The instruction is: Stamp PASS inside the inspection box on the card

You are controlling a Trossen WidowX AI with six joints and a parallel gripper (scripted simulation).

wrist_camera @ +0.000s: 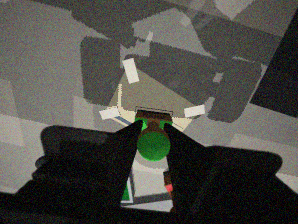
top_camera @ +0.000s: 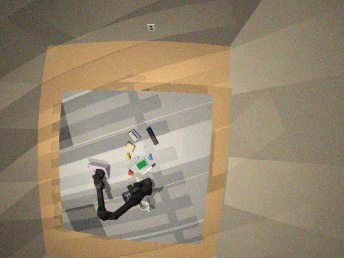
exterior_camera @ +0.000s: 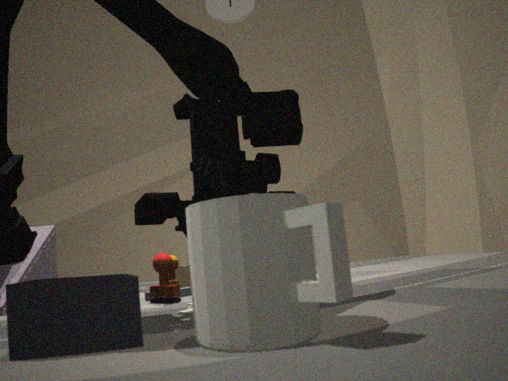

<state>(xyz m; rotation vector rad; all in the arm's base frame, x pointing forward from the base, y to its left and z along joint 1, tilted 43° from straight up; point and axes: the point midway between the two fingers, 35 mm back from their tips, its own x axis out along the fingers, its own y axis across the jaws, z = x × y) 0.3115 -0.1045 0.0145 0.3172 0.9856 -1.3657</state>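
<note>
Now: gripper tip 3 cm above the cream card and 1 cm short of it. Also, from my gripper tip: red-knobbed stamp (9 cm behind, 8 cm to the left); pen (12 cm to the left, 7 cm ahead, 1 cm below); green ink pad (14 cm to the left, 2 cm below).
</note>
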